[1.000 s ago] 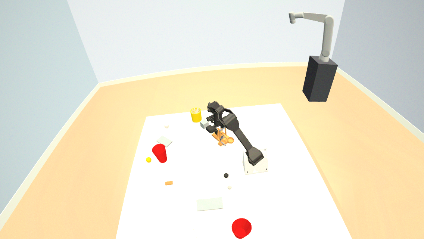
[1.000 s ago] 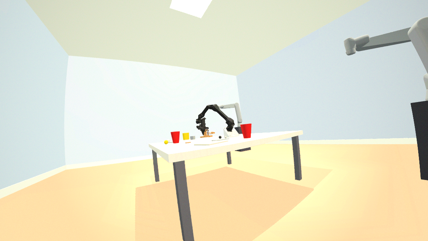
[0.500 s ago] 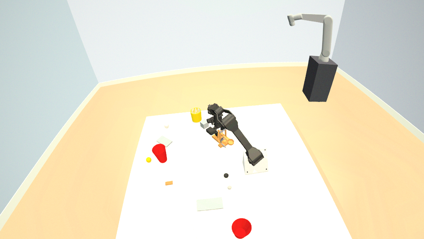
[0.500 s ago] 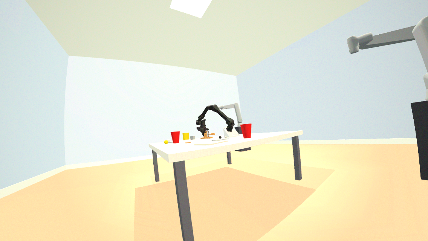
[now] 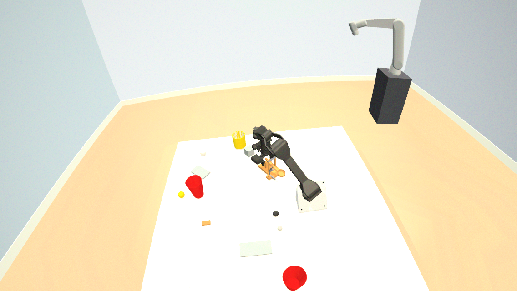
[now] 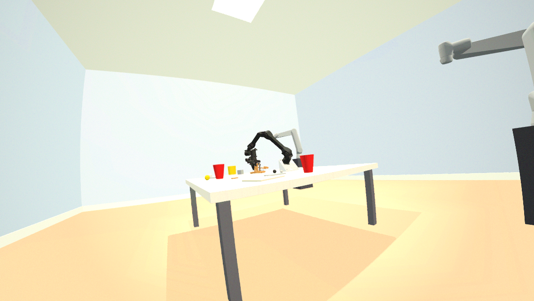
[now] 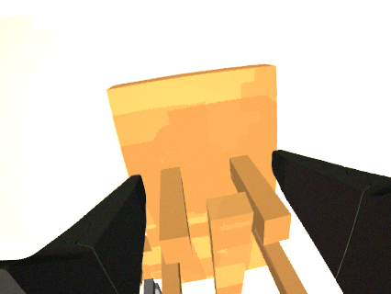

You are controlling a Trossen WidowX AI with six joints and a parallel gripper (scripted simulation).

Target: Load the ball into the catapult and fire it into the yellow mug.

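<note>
The black ball is 60 mm behind my gripper tip, 350 mm to the left of it and 20 mm below it. From my gripper tip the other things lie so: catapult: 40 mm behind, 60 mm to the left, 20 mm above; then yellow mug: 200 mm ahead, 210 mm to the right, 10 mm below; then grey cube: 120 mm ahead, 130 mm to the right, 10 mm below.
</note>
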